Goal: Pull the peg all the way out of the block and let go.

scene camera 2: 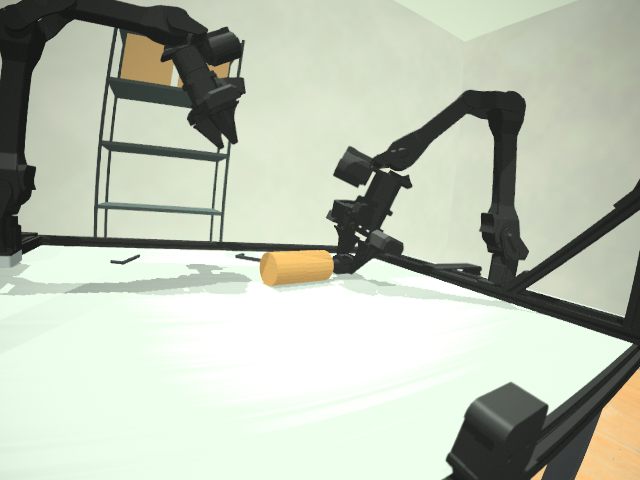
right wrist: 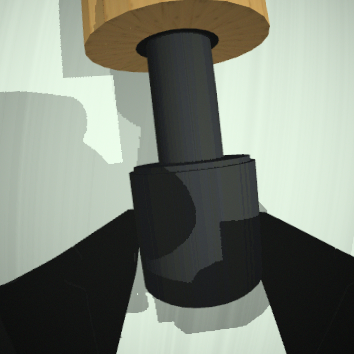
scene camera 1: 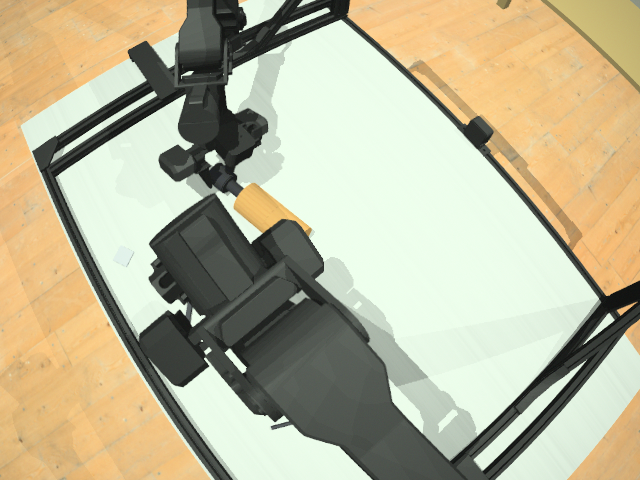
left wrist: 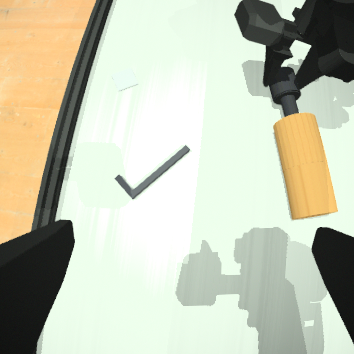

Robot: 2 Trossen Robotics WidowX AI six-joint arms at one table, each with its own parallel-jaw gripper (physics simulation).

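Places are measured from the left arm's base along level axes (x left, y back, z up), in millimetres.
Pixels of known places: left gripper, fingertip midpoint: [scene camera 2: 228, 146] [left wrist: 197, 237]; right gripper, fingertip midpoint: [scene camera 2: 343, 269] [right wrist: 196, 222] [scene camera 1: 220, 181] [left wrist: 277, 87]; right arm's base at its link origin: [scene camera 2: 500, 284].
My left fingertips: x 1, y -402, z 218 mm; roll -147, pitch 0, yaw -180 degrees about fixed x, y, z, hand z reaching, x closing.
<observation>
Ahead of a thing's pixels: the offset from my left fingertips to its top centre. "pt": to the spot under its first point.
The orange wooden cylindrical block @[dx -157, dy -96, dz -181 mm] [scene camera 1: 268, 209] [scene camera 2: 297, 267] [left wrist: 305, 165] [right wrist: 235, 45] lies on its side at the table. The dark peg @[dx -146, dy -169, dz -190 mm] [scene camera 1: 235, 188] [left wrist: 289, 104] [right wrist: 187, 100] has its thin shaft in the hole of the block's end face; part of the shaft and its thick collar stand outside. My right gripper [scene camera 1: 223, 178] [scene camera 2: 343, 263] [left wrist: 277, 87] [right wrist: 196, 222] is shut on the collar. My left gripper [scene camera 2: 229, 145] [left wrist: 197, 237] is open and empty, high above the table; its fingers are mostly hidden in scene camera 1. How deep the shaft reaches inside is hidden.
A dark L-shaped bar [scene camera 2: 125, 259] [left wrist: 160, 172] lies on the table. A small pale square @[pt dx +79, dy -221, dz -234 mm] [scene camera 1: 123, 256] [left wrist: 124, 80] lies near the table's edge. A black frame [scene camera 1: 82, 242] [left wrist: 70, 125] runs round the table. In scene camera 1 the left arm covers part of the block.
</observation>
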